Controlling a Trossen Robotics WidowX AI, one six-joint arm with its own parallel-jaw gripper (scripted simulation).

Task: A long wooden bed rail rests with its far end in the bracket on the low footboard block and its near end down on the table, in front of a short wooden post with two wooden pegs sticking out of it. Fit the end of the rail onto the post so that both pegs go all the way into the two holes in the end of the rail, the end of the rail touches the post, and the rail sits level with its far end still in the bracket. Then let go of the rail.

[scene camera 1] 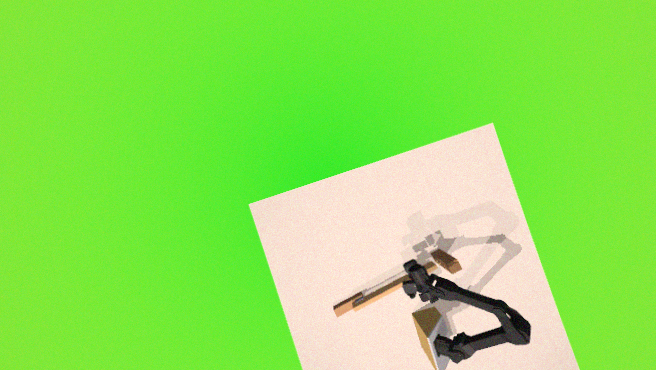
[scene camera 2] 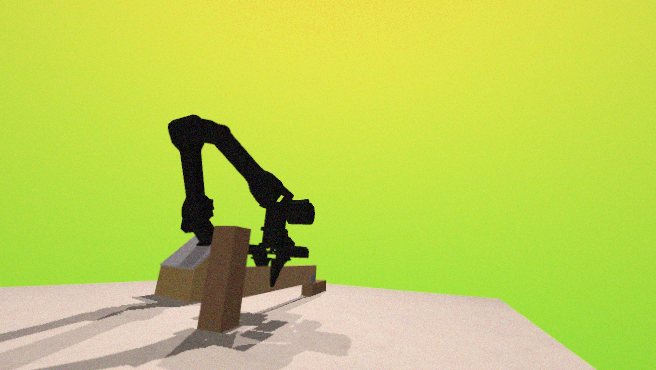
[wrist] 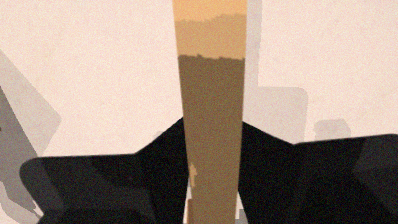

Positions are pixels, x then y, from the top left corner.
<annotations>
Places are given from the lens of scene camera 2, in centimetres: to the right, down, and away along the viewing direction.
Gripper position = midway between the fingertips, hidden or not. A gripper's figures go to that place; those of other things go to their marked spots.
gripper (scene camera 2: 268, 286): -15, 25, 57
wooden rail (scene camera 2: 257, 278): -16, 21, 52
</annotations>
